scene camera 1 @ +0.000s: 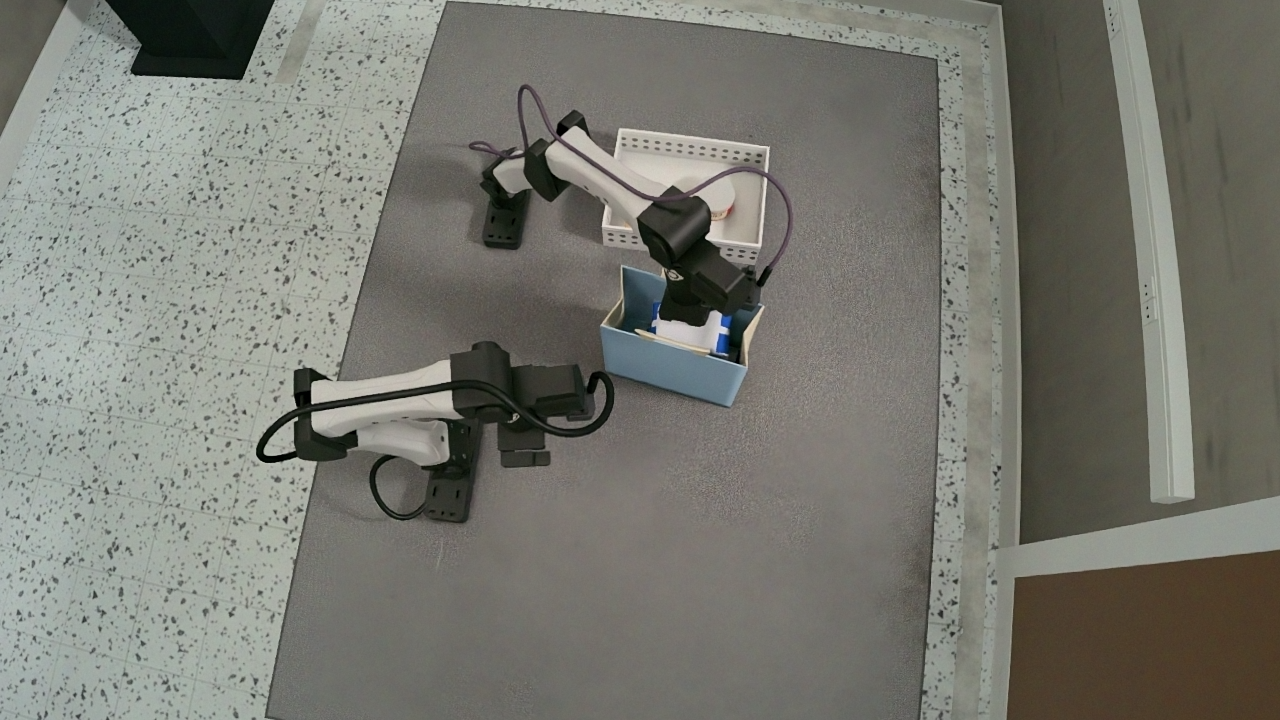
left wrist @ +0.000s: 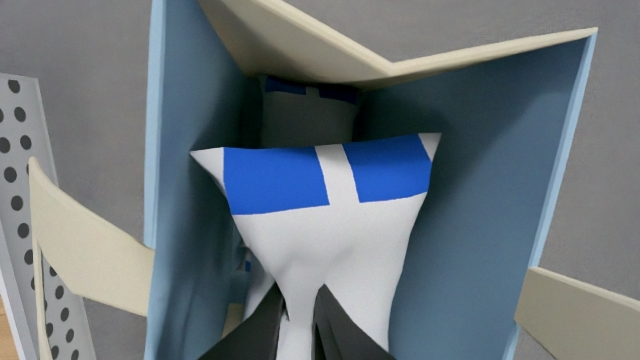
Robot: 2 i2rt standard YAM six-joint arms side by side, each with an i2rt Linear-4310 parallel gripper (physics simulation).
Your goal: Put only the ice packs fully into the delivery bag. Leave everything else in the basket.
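My left gripper (scene camera 1: 687,315) (left wrist: 299,294) is shut on a white ice pack (scene camera 1: 684,334) (left wrist: 350,240) with blue end patches. It holds the pack in the open top of the blue delivery bag (scene camera 1: 671,367) (left wrist: 475,225). Another ice pack (left wrist: 307,117) lies lower in the bag, in shadow near the end flap. Part of a white thing with a blue patch shows below the held pack; I cannot tell fully what it is. My right gripper (scene camera 1: 525,457) hangs left of the bag in scene camera 1; its fingers are not clear enough to judge.
The white perforated basket (scene camera 1: 693,140) (left wrist: 32,102) stands beyond the bag. A round white-lidded tin (scene camera 1: 722,192) in it is partly hidden by the left arm. A wooden corner (left wrist: 7,330) shows in the left wrist view. Cream handles (left wrist: 95,255) (left wrist: 580,300) spread out on both sides.
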